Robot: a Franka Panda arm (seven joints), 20 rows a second.
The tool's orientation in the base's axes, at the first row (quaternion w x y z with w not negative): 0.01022 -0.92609 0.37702 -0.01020
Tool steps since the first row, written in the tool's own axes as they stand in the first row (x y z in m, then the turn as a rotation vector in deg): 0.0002 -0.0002 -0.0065 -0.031 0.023 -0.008; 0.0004 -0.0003 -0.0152 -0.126 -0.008 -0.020; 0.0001 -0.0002 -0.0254 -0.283 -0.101 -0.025; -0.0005 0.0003 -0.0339 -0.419 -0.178 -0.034; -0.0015 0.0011 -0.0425 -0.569 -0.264 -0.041; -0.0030 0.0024 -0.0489 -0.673 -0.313 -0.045; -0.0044 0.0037 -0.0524 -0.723 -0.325 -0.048; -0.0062 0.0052 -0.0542 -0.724 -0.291 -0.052; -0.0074 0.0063 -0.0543 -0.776 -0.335 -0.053; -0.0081 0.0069 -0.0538 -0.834 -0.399 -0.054
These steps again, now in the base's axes. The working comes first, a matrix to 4 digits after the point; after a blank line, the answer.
The tool's axes in the first row as the columns of a matrix, in the base's axes (used below as rounded here):
0.7155 -0.6981 0.0266
-0.6985 -0.7155 0.0112
0.0112 -0.0266 -0.9996

0.0001 -0.0001 0.0065 -0.038 0.005 0.007; 0.0001 -0.0002 0.0152 -0.085 0.094 0.019; -0.0005 -0.0002 0.0254 -0.133 0.270 0.025; -0.0015 -0.0002 0.0339 -0.176 0.420 0.034; -0.0030 -0.0002 0.0424 -0.224 0.586 0.042; -0.0051 -0.0002 0.0488 -0.264 0.694 0.046; -0.0071 -0.0002 0.0522 -0.292 0.737 0.049; -0.0095 0.0000 0.0540 -0.316 0.713 0.052; -0.0111 0.0001 0.0540 -0.323 0.781 0.053; -0.0120 0.0001 0.0535 -0.320 0.867 0.055
